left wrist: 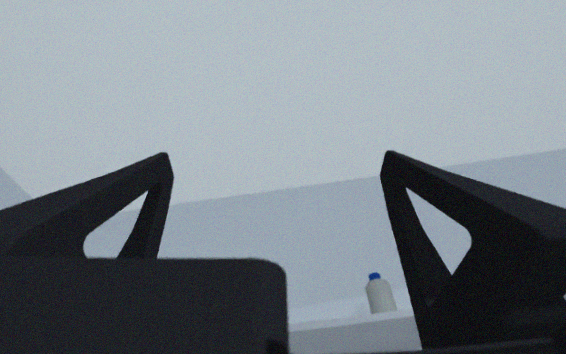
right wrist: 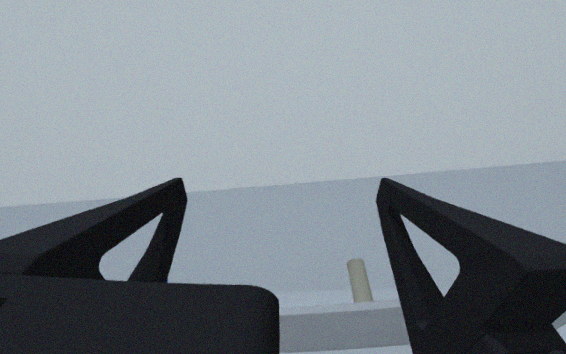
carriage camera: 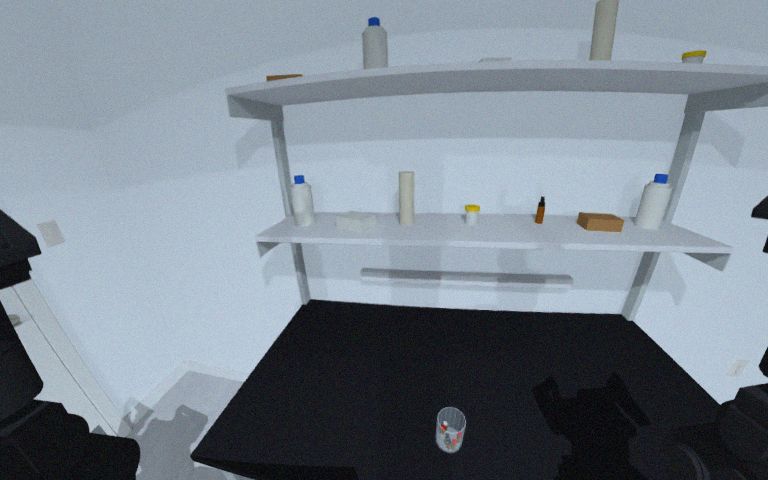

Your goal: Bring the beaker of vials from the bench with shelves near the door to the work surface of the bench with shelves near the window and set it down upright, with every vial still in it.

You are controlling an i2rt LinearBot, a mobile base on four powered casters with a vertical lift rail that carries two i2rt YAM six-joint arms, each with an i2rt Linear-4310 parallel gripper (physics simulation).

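A clear glass beaker (carriage camera: 450,431) with small red-marked vials in it stands upright on the black work surface (carriage camera: 351,367), near its front edge in the lower middle of the carriage view. The vials are too small to count. My left gripper (left wrist: 277,163) is open and empty. My right gripper (right wrist: 281,188) is open and empty. Both point up toward the wall and upper shelf, away from the beaker. Dark parts of both arms show at the side edges of the carriage view; the fingertips do not show there. The bench near the window does not show.
Above the work surface, a middle shelf (carriage camera: 498,234) and a top shelf (carriage camera: 453,79) hold bottles, jars and boxes. Shelf posts (carriage camera: 300,271) (carriage camera: 642,283) rise at both back corners. A white door (carriage camera: 50,362) is at the left. Gripper-shaped shadows fall on the floor and bench.
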